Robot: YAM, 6 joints.
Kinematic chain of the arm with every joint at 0, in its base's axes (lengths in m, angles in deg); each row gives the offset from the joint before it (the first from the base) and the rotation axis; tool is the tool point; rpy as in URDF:
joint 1: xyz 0 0 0.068 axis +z
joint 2: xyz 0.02 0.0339 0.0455 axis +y
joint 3: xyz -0.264 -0.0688 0 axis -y
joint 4: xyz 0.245 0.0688 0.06 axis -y
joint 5: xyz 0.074 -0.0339 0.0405 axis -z
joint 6: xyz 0.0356 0 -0.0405 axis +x
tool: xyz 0 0 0 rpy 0 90 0
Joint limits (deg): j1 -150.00..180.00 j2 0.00..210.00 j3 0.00..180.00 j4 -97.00..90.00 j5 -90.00..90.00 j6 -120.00..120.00
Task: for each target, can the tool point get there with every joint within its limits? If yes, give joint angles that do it. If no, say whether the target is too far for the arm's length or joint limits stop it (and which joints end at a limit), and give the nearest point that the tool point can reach.
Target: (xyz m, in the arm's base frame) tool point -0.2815 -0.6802 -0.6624
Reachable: no: too far | nearest point -0.1786 -0.4316 -0.3070 | short by 0.446 m
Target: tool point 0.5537 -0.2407 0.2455
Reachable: yes | joints -21.33 166.14 152.47 56.11 39.97 -49.82
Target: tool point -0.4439 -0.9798 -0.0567
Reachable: no: too far | nearest point -0.2632 -0.5810 0.0139 | short by 0.443 m
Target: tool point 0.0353 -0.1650 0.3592
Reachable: yes | joints -71.66 44.83 52.18 -24.78 31.11 -41.75
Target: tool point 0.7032 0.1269 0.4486
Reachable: no: too far | nearest point 0.5744 0.1037 0.3854 | short by 0.145 m
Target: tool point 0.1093 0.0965 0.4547
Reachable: yes | joints 50.74 47.70 48.45 54.53 41.48 -53.55
